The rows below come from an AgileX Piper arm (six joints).
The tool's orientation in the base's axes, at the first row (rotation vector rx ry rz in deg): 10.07, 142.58, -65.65
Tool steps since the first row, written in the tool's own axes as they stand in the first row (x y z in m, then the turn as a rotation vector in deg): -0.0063, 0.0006, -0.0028, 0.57, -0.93, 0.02; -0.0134, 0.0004, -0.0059, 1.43, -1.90, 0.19; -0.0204, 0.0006, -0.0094, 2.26, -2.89, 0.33; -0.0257, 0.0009, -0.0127, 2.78, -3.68, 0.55; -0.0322, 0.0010, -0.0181, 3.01, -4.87, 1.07; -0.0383, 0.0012, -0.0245, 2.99, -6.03, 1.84; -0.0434, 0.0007, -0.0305, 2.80, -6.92, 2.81; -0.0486, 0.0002, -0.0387, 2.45, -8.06, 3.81; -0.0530, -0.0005, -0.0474, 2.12, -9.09, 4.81
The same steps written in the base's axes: 0.0051, 0.0028, 0.0038, -0.77, -0.65, 0.41; 0.0106, 0.0054, 0.0086, -1.77, -1.46, 0.65; 0.0160, 0.0085, 0.0133, -2.76, -2.26, 0.93; 0.0200, 0.0114, 0.0171, -3.38, -2.97, 1.15; 0.0243, 0.0159, 0.0229, -3.76, -4.15, 1.59; 0.0280, 0.0211, 0.0289, -3.83, -5.50, 1.96; 0.0308, 0.0255, 0.0348, -3.61, -6.80, 2.09; 0.0329, 0.0316, 0.0421, -3.30, -8.28, 2.44; 0.0342, 0.0379, 0.0495, -2.98, -9.70, 2.71
